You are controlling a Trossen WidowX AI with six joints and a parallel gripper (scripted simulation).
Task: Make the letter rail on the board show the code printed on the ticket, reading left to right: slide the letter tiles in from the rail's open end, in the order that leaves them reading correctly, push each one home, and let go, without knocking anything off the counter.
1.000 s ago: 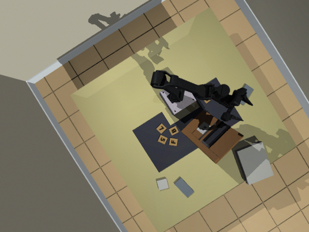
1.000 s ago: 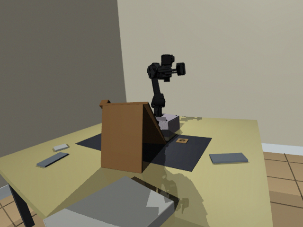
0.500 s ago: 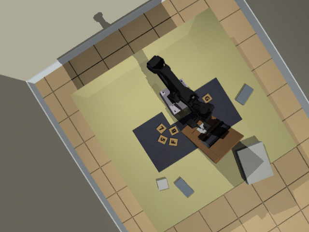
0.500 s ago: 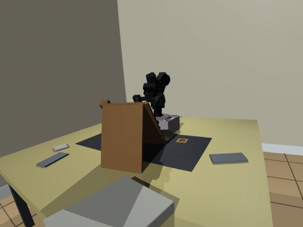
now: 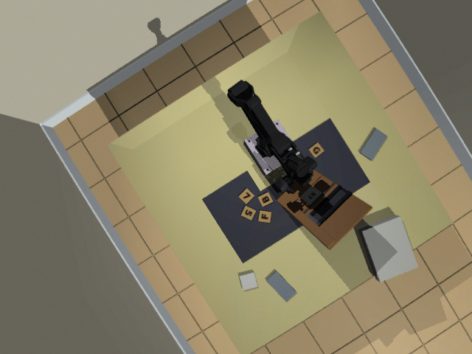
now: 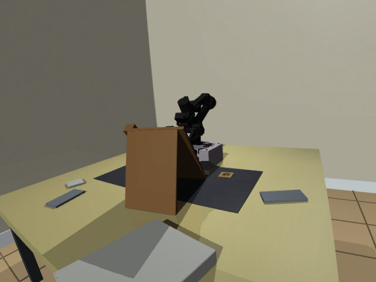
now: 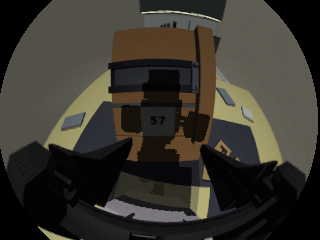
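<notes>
Now: gripper tip 8 cm short of the white ticket, 6 cm above it and 2 cm to the right of it. Round my gripper tip: dark mat: 16 cm below, 3 cm to the right, 3 cm behind; then small white block: 48 cm to the right, 25 cm ahead, 16 cm below; then large grey box: 55 cm ahead, 18 cm to the left, 14 cm below.
</notes>
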